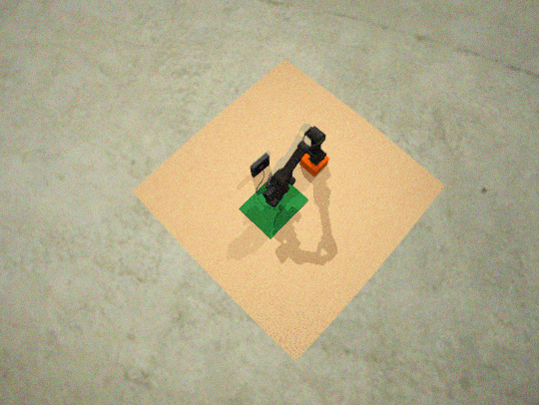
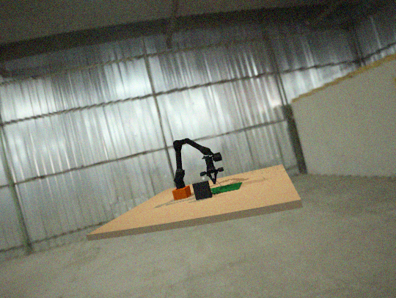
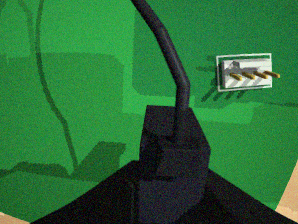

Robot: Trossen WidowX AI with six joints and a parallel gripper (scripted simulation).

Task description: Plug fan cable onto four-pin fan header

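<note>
My gripper tip is now 70 mm above the white four-pin fan header, 50 mm past it and 40 mm to the left of it. From my gripper tip the other things lie so: black fan: 200 mm to the right, 50 mm behind, 10 mm below; then green board: 80 mm below, 40 mm ahead, 10 mm to the right; then black plug: 10 mm to the right, 10 mm above.
</note>
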